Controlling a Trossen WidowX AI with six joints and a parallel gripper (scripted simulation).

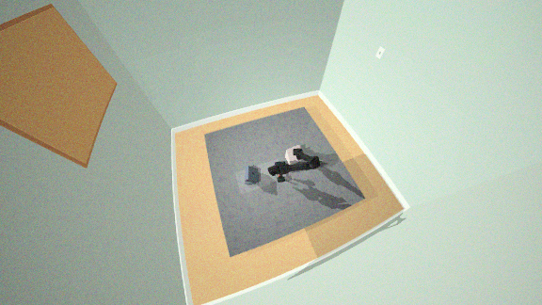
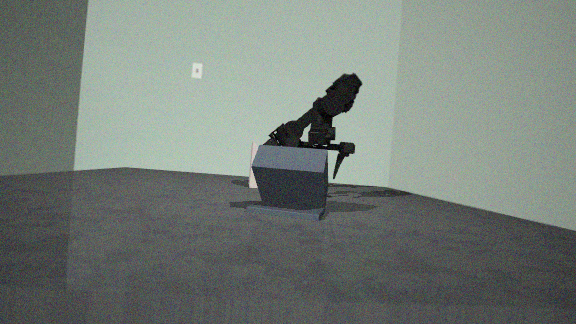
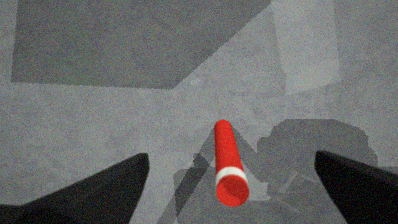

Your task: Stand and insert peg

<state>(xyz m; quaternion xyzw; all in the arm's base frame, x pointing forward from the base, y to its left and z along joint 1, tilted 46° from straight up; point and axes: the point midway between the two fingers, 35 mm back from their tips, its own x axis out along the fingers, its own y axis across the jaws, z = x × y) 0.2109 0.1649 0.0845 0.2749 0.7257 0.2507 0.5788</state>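
The red peg lies right at my gripper tip. Round my gripper tip: sloped panel 240 mm ahead, 60 mm to the right, 10 mm above; thin base plate 260 mm ahead, 70 mm to the right, 50 mm below.
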